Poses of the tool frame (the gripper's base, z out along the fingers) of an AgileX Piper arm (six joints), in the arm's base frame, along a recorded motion.
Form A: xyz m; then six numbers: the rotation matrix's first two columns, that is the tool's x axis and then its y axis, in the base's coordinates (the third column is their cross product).
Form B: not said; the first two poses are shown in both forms.
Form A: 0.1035 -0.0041 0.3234 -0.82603 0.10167 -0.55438 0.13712 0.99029 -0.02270
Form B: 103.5 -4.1 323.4 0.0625 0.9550 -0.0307 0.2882
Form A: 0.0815 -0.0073 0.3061 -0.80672 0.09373 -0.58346 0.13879 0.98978 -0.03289
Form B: 81.5 -7.3 306.1 0.0612 0.9497 -0.0370 0.3048
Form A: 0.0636 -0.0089 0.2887 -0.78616 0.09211 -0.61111 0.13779 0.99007 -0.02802
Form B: 63.6 -8.9 288.7 0.0609 0.9444 -0.0355 0.3213
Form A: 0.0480 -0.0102 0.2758 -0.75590 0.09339 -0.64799 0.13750 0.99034 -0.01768
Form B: 48.0 -10.2 275.8 0.0616 0.9364 -0.0321 0.3439
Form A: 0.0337 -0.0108 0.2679 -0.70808 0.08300 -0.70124 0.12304 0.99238 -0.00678
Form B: 33.7 -10.8 267.9 0.0558 0.9238 -0.0265 0.3780
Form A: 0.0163 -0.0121 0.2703 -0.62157 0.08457 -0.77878 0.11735 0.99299 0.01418
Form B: 16.3 -12.1 270.3 0.0561 0.9002 -0.0190 0.4314
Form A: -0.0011 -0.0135 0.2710 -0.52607 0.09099 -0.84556 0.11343 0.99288 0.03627
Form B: -1.1 -13.5 271.0 0.0585 0.8734 -0.0116 0.4833
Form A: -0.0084 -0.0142 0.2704 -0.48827 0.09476 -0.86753 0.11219 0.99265 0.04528
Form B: -8.4 -14.2 270.4 0.0600 0.8626 -0.0087 0.5023
